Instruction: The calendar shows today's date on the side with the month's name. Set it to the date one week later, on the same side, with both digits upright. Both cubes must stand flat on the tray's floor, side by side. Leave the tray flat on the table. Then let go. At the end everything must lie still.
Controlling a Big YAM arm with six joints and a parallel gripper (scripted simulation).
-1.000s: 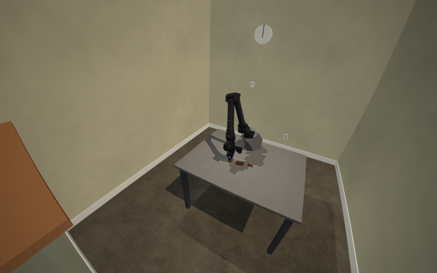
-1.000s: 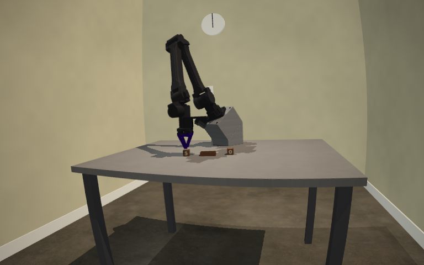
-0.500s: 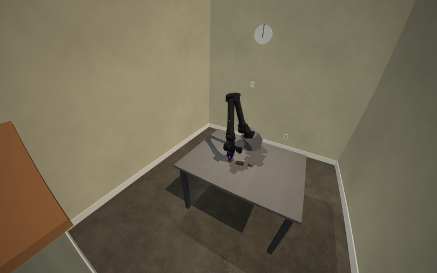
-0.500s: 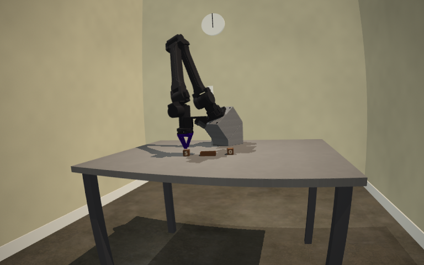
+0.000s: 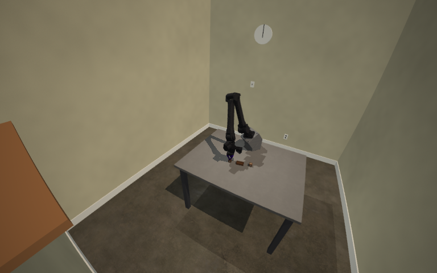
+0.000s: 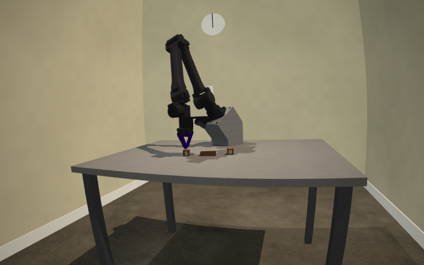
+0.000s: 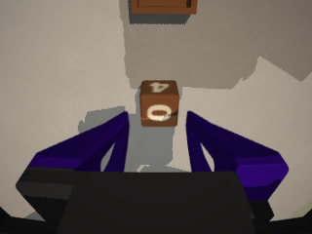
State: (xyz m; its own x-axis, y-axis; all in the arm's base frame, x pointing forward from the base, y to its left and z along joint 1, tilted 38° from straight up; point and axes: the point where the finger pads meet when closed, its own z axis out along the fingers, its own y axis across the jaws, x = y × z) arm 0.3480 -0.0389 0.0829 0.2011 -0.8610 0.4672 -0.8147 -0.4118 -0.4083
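Now: the brown tray 10 cm to the left of my hand, 4 cm below it and 2 cm behind it.
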